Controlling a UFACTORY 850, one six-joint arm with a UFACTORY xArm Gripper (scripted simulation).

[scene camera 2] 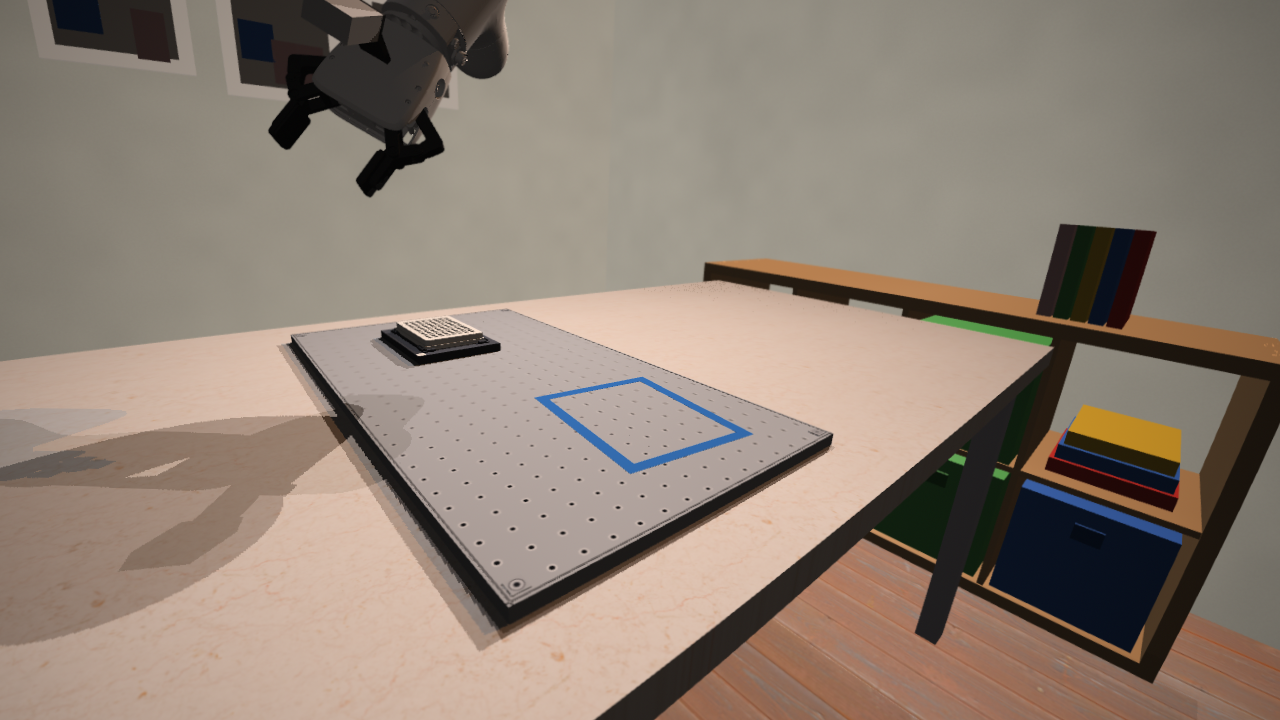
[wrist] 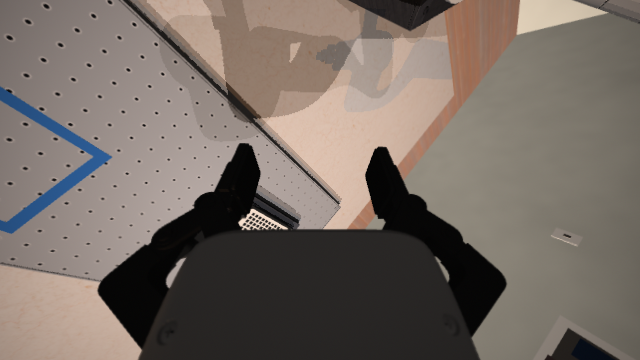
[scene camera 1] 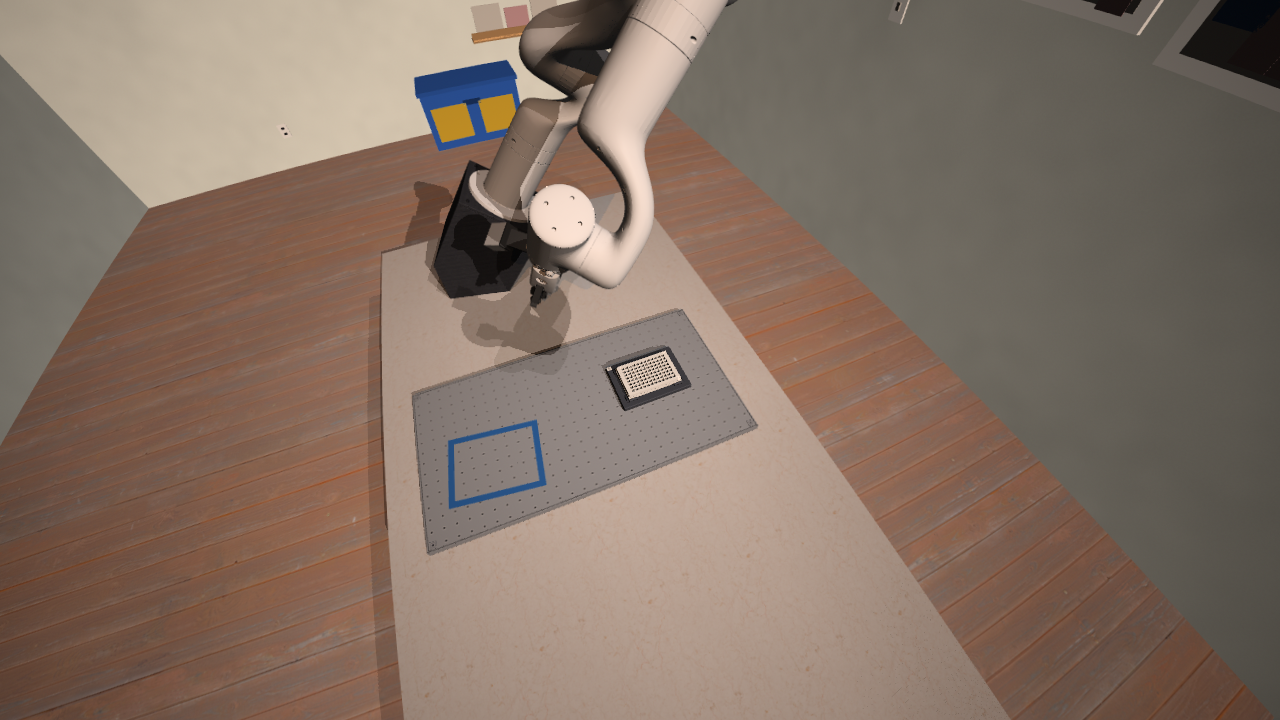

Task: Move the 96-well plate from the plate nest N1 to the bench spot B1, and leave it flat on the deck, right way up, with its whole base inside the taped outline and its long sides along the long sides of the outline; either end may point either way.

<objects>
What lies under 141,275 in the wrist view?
My gripper.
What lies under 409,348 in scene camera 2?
A black plate nest N1.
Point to a black plate nest N1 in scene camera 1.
671,389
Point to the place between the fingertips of my gripper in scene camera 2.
320,165
</objects>
